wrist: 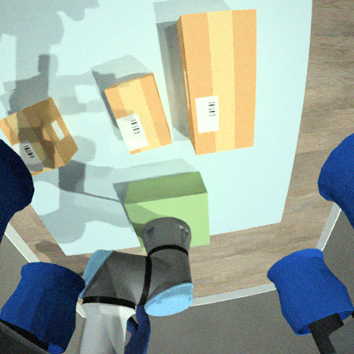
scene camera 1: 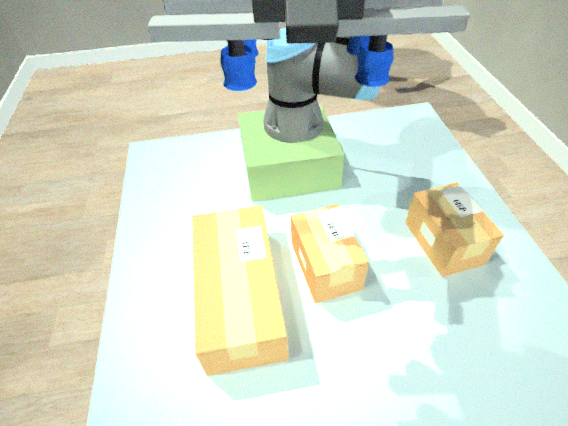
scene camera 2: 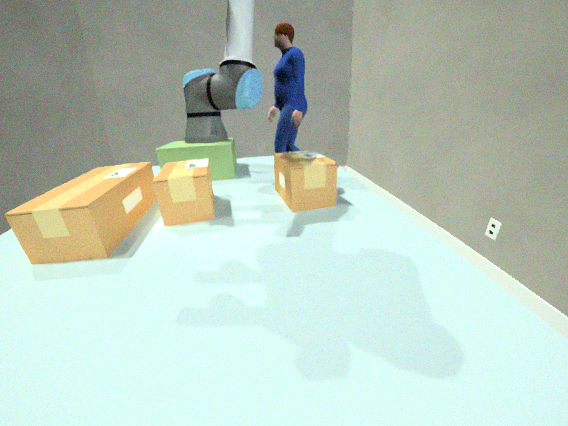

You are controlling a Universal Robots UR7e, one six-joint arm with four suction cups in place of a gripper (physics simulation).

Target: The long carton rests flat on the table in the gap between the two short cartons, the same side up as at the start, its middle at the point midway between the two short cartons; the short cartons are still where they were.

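Places are measured from the arm's base along level axes (x left, y ahead, z down), in centimetres.
Pixels of known places: hand at its tool point: [scene camera 1: 304, 65]; arm's base at its link origin: [scene camera 1: 293, 125] [scene camera 2: 206, 141].
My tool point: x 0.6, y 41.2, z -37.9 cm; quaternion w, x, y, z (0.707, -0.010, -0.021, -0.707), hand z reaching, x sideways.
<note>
Ahead of a thing's pixels: the offset from my tool point to its top centre. Level surfaces: height alone.
The long carton @(dx -13.2, dy +1.2, dz +38.6 cm) [scene camera 1: 235, 285] [scene camera 2: 85, 200] [wrist: 220, 75] lies flat on the table @(dz +48.6 cm) [scene camera 1: 155, 200] [scene camera 2: 100, 350] [wrist: 270, 185], label side up, left of both short cartons in the scene views. One short carton @(dx +4.9, dy -5.2, dz +38.6 cm) [scene camera 1: 330, 255] [scene camera 2: 185, 192] [wrist: 137, 112] stands close beside it, with a narrow strip of table between. The other short carton @(dx +31.4, dy -10.2, dz +38.6 cm) [scene camera 1: 472, 250] [scene camera 2: 310, 182] [wrist: 42, 130] stands farther right, turned a little, its top partly in shadow. The suction gripper [scene camera 1: 306, 62] [wrist: 177, 240] is high above the table; its blue cups hold nothing, so it is open.
The arm's green base block [scene camera 1: 297, 175] [scene camera 2: 197, 155] [wrist: 167, 200] stands behind the cartons. A person in blue [scene camera 2: 290, 80] stands at the back beyond the table. A wall with a socket [scene camera 2: 493, 228] runs along the right in scene camera 2. Shadows fall across the table.
</note>
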